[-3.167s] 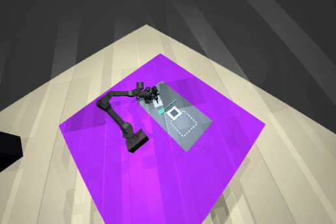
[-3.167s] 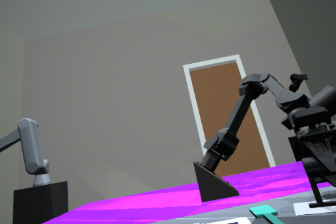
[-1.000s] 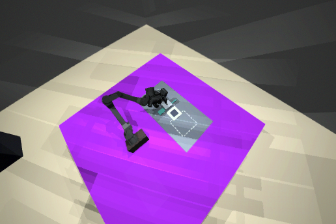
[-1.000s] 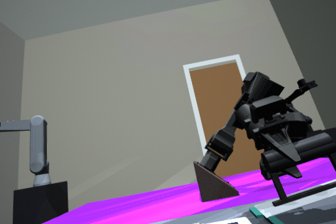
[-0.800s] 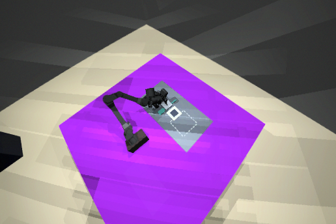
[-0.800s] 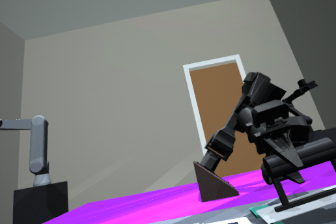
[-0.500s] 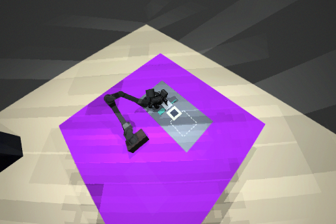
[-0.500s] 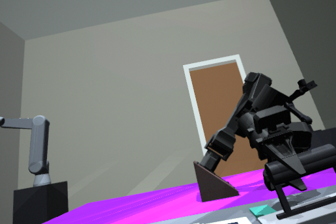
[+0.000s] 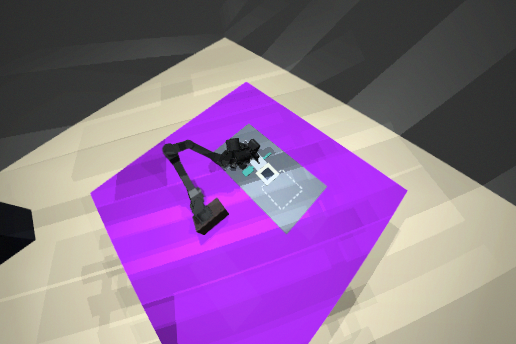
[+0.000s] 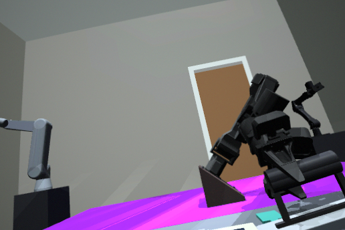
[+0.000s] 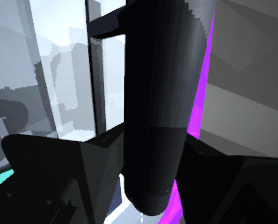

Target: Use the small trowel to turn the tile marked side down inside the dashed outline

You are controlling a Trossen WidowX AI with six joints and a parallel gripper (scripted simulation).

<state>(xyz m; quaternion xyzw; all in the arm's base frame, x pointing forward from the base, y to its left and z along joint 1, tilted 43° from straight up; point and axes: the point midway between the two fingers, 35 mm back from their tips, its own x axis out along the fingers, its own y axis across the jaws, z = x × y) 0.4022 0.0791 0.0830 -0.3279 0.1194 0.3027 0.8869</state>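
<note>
The teal trowel is 60 mm behind my gripper tip, 40 mm to the right of it and 60 mm below it. Round my gripper tip: grey mat (30 mm behind, 100 mm to the right, 80 mm below); then white tile (30 mm behind, 130 mm to the right, 60 mm below).
</note>
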